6 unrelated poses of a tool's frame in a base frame.
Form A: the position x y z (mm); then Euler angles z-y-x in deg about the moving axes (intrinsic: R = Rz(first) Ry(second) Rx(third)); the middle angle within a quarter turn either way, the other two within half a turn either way.
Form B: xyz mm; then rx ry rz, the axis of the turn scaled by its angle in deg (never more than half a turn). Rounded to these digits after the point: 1 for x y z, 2 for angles.
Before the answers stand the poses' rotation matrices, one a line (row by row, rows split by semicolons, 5 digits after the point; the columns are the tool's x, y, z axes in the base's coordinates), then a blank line. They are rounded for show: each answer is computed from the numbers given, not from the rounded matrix.
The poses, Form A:
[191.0, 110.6, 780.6, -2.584, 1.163, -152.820]
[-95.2, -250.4, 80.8, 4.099, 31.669, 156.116]
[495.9, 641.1, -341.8, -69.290, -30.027, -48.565]
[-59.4, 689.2, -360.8, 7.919, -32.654, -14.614]
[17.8, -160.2, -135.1, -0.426, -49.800, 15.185]
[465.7, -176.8, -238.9, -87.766, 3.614, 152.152]
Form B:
0.99878 -0.04937 0.00256; -0.04507 -0.88825 0.45714; -0.02030 -0.45669 -0.88939
0.84892 0.27739 -0.44988; 0.06084 -0.89683 -0.43816; -0.52501 0.34460 -0.77821
0.30618 0.75168 0.58415; -0.80984 -0.11689 0.57488; 0.50041 -0.64909 0.57295
0.83392 0.00152 -0.55189; 0.11600 0.97718 0.17797; 0.53956 -0.21243 0.81471
0.64544 -0.19289 -0.73906; -0.00480 0.96655 -0.25645; 0.76380 0.16907 0.62292
0.03890 -0.88237 -0.46895; -0.99725 -0.06389 0.03748; -0.06303 0.46620 -0.88243

[191.0, 110.6, 780.6, -152.75, 3.82, 0.72]
[-95.2, -250.4, 80.8, 149.65, 14.36, -41.40]
[495.9, 641.1, -341.8, -59.68, 4.08, -76.14]
[-59.4, 689.2, -360.8, -11.94, -33.38, 3.50]
[17.8, -160.2, -135.1, 14.03, -49.55, 6.20]
[465.7, -176.8, -238.9, 115.83, -109.67, -31.04]

